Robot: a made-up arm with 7 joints. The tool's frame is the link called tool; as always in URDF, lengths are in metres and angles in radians.
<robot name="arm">
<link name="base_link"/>
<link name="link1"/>
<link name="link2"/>
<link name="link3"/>
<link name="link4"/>
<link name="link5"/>
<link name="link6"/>
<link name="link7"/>
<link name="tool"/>
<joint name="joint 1" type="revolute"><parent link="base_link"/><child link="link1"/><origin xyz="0.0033 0.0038 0.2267" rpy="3.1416 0 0"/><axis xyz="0 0 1"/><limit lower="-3.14" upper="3.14" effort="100" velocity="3"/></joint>
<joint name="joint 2" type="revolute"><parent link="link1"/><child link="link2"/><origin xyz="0.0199 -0.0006 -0.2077" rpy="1.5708 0 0"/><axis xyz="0 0 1"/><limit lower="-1.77" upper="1.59" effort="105" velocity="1.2"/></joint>
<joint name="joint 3" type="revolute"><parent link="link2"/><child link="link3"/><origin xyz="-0.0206 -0.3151 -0.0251" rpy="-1.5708 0 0"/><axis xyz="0 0 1"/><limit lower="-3.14" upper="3.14" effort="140" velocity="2"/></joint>
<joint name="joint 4" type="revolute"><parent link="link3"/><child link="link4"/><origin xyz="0.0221 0.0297 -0.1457" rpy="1.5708 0 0"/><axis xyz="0 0 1"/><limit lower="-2.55" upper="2.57" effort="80" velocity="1.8"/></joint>
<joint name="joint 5" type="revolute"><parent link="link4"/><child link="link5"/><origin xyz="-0.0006 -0.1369 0.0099" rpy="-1.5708 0 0"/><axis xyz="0 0 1"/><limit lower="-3.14" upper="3.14" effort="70" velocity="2.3"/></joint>
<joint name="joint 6" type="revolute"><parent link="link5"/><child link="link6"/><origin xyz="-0.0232 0.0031 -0.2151" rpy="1.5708 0 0"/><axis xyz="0 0 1"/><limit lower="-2.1" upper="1.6" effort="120" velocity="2.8"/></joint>
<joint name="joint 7" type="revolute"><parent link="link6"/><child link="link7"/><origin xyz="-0.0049 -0.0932 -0.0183" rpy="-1.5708 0 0"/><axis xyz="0 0 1"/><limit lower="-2.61" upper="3.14" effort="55" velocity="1.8"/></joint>
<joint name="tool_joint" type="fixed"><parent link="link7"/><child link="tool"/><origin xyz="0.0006 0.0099 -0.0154" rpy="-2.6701 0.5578 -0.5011"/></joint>
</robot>
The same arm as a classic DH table. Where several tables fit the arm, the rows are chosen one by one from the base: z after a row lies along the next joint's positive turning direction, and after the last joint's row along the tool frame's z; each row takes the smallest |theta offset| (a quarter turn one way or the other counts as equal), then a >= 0, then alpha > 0; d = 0 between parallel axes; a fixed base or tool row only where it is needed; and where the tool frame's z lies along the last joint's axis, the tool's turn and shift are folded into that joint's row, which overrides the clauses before.
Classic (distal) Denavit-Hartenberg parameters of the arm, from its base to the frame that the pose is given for. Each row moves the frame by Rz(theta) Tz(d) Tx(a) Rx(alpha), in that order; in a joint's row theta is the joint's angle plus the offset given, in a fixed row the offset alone. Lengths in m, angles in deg.
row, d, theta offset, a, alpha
base (fixed), 0, 49.03, 0.005, 180
joint 1, -0.4344, 49.03, 0.0199, 90
joint 2, -0.0245, 0, -0.0206, -90
joint 3, -0.4608, 0, 0.0221, 90
joint 4, -0.0198, 0, -0.0006, -90
joint 5, -0.352, 0, -0.0232, 90
joint 6, -0.0214, 0, -0.0049, -90
joint 7, -0.0979, 17.36, 0.0035, -139.1
tool (fixed), 0.0142, 53.94, 0, 0
Joint limits (deg, base to tool): -179.91..179.91 -101.41..91.1 -179.91..179.91 -146.1..147.25 -179.91..179.91 -120.32..91.67 -149.54..179.91

